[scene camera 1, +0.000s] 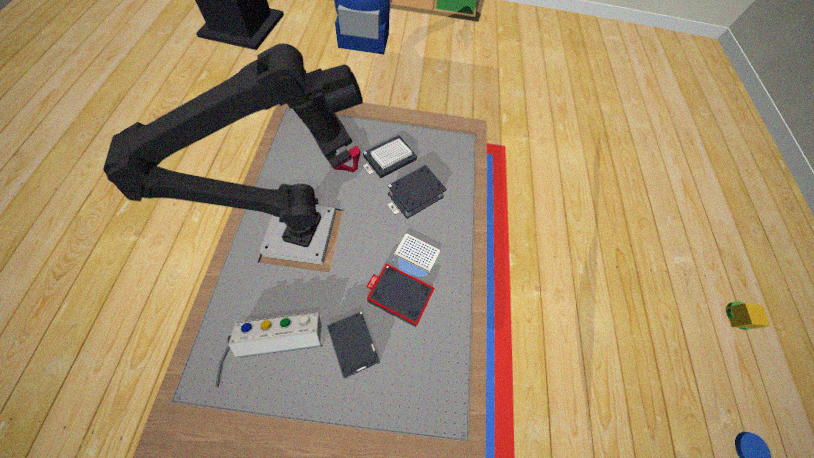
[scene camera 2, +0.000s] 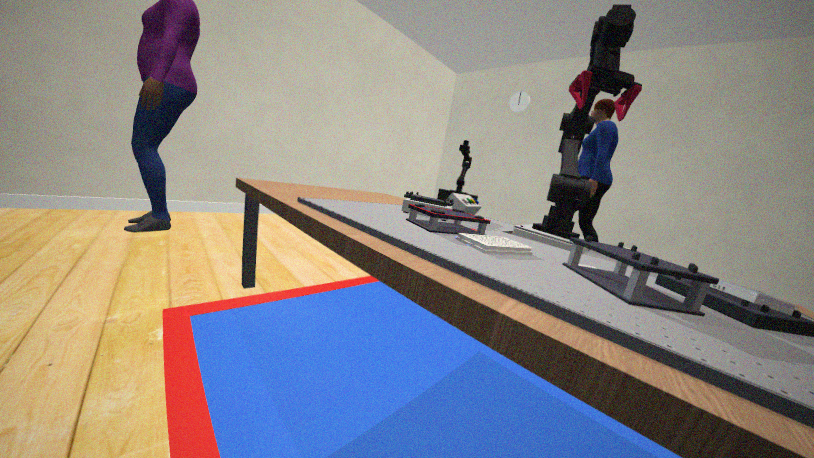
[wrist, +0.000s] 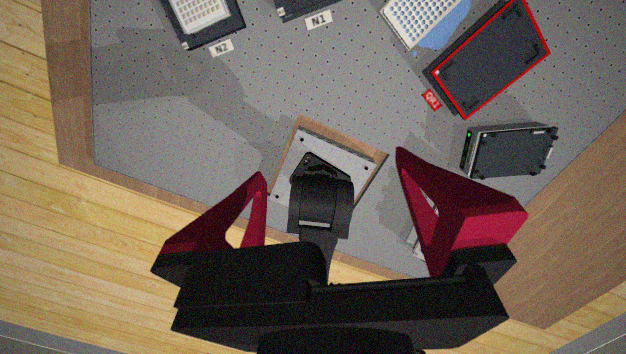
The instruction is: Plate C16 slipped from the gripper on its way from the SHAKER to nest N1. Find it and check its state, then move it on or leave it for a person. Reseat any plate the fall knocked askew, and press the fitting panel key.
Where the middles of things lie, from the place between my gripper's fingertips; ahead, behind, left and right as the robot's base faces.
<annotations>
Now: the dark shaker (scene camera 1: 353,345) 12 cm ahead of my hand, 38 cm to the right of it and 30 cm below it.
</annotations>
